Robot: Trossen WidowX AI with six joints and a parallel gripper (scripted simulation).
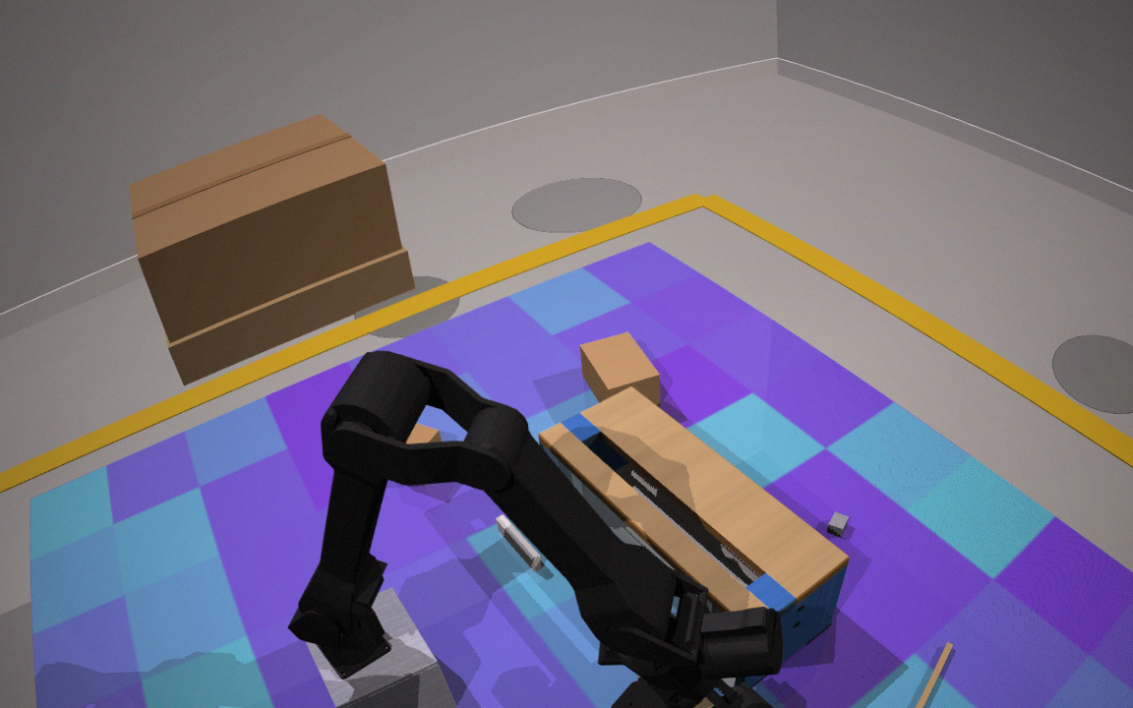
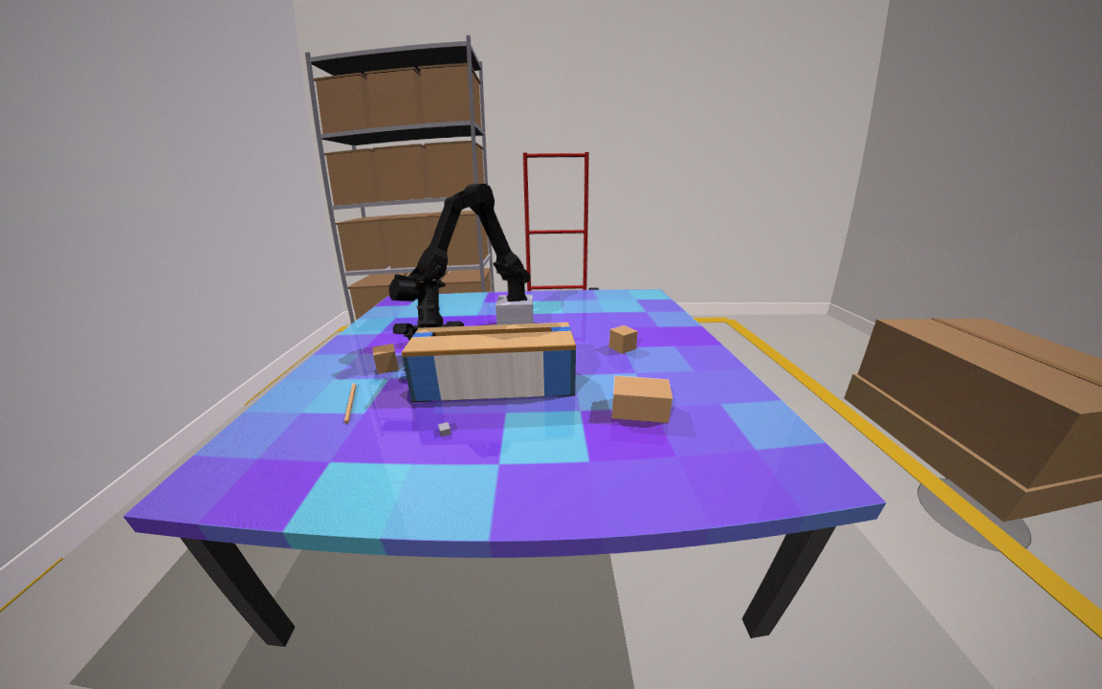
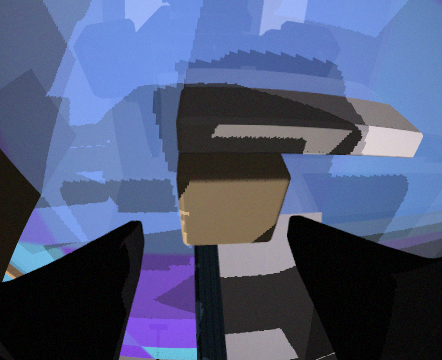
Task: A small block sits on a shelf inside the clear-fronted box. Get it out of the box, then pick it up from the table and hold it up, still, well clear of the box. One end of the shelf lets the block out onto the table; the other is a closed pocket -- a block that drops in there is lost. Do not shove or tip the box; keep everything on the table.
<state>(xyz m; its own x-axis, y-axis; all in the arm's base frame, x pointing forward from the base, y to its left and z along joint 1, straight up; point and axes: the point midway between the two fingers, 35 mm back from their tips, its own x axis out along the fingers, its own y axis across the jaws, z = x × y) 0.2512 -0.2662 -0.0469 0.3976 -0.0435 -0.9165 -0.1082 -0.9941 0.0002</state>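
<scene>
The tan block lies 2 cm behind my gripper tip, 1 cm to the left of it and 1 cm below it. The rest, counted from my gripper tip: clear-fronted box: 8 cm ahead, 17 cm to the left, 4 cm above; flat carton: 30 cm ahead, 48 cm to the left; wooden stick: 15 cm ahead, 18 cm to the right, 2 cm below.
</scene>
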